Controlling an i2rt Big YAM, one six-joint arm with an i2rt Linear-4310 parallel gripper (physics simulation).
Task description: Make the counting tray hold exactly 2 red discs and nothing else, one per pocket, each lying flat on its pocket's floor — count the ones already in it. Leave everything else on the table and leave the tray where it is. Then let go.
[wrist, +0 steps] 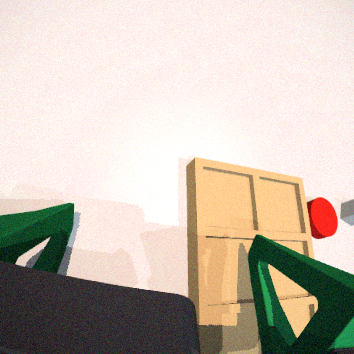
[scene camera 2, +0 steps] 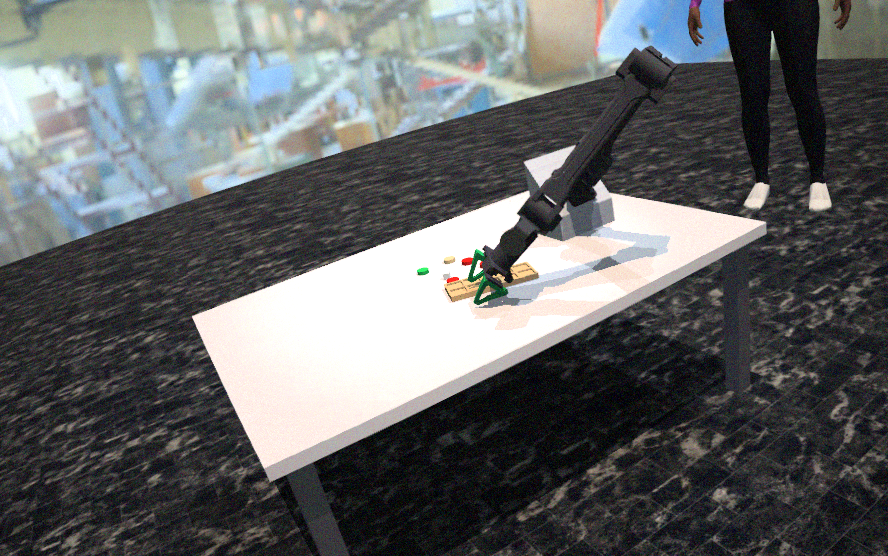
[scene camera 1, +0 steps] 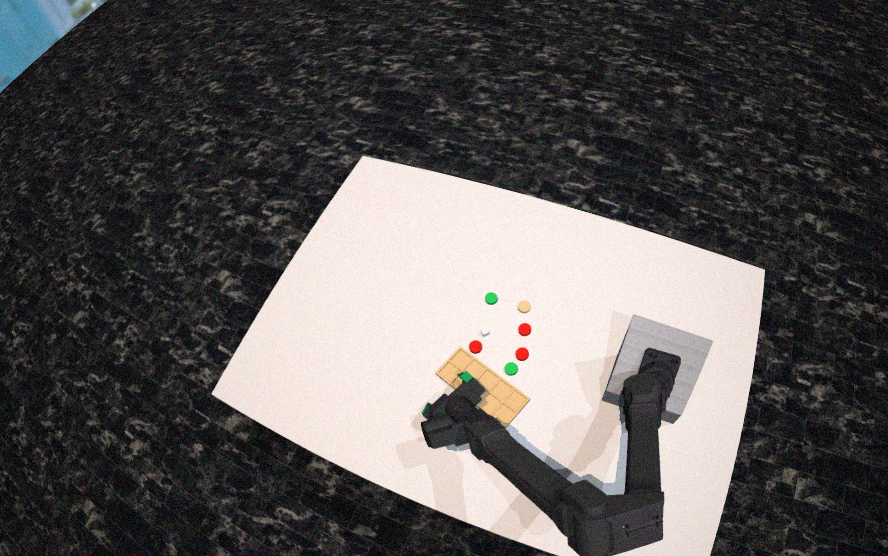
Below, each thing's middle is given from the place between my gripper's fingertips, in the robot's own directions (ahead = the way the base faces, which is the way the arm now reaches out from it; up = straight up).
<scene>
I see my gripper 80 mm past the tan counting tray (scene camera 1: pixel 502 400), 40 mm to the left of it and 10 mm above it.
</scene>
